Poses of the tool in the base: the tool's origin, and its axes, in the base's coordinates. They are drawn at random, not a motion.
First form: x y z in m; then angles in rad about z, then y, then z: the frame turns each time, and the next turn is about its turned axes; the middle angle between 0 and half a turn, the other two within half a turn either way.
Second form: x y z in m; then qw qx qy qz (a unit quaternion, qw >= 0). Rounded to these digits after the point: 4 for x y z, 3 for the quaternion.
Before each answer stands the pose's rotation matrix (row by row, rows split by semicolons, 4 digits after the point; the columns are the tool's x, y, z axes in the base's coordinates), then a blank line. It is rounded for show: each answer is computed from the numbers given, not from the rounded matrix.
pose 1, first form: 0.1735 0.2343 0.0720 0.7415 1.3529 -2.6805
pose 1, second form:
0.1577 0.6758 0.7200; -0.4589 -0.5955 0.6594; 0.8744 -0.4344 0.2162

0.1735 0.2343 0.0720 0.441 -0.620 -0.087 -0.643
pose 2, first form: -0.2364 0.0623 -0.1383 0.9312 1.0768 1.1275
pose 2, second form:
-0.6034 -0.5998 0.5255; 0.7024 -0.0876 0.7064; -0.3776 0.7953 0.4741

-0.2364 0.0623 -0.1383 0.442 0.050 0.510 0.736
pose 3, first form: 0.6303 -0.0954 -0.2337 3.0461 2.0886 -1.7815
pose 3, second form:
-0.0098 0.5018 -0.8649; 0.9833 0.1620 0.0828; 0.1817 -0.8497 -0.4950

0.6303 -0.0954 -0.2337 0.405 -0.575 -0.646 0.297
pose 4, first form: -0.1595 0.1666 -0.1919 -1.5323 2.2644 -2.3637
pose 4, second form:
-0.6837 -0.7291 0.0296; -0.4821 0.4209 -0.7684; 0.5478 -0.5396 -0.6393

-0.1595 0.1666 -0.1919 0.156 0.366 -0.828 0.395
